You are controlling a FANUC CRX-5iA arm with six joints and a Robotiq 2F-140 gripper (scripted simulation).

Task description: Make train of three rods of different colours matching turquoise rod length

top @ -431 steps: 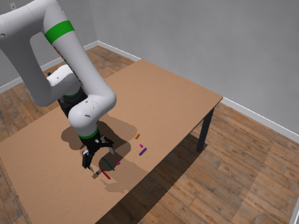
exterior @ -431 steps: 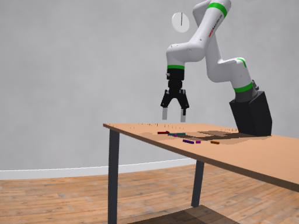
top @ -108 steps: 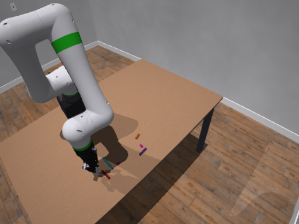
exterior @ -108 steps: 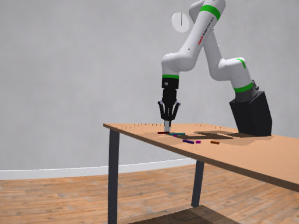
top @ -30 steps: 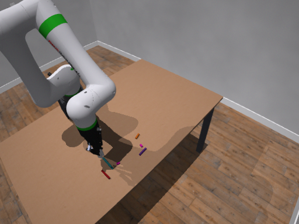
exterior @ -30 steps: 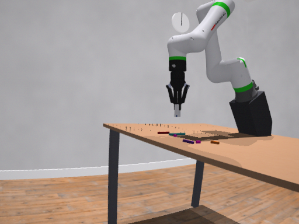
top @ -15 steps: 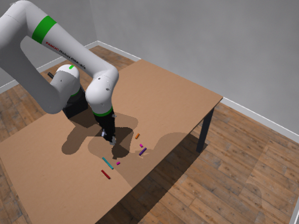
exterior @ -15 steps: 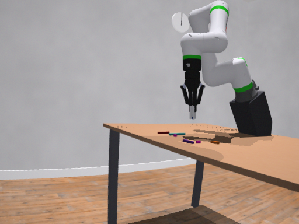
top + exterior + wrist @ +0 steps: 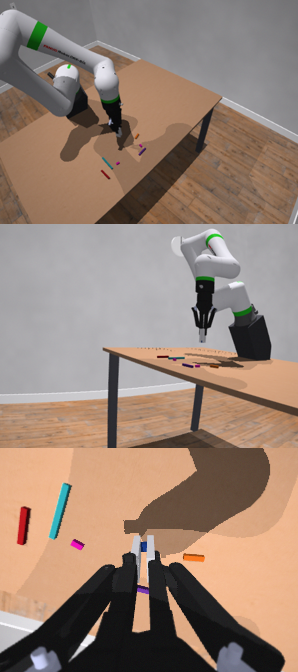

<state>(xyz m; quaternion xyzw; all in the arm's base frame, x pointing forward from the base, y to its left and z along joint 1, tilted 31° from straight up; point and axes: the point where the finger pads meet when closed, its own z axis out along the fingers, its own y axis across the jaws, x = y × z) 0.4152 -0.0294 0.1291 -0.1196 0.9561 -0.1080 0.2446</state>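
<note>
The turquoise rod is 15 cm to the right of my hand and 13 cm below it. From my hand the other things lie so: purple rod (14 cm ahead, 2 cm to the left, 13 cm below); then blue rod (3 cm below); then orange rod (5 cm ahead, 10 cm to the left, 13 cm below).
</note>
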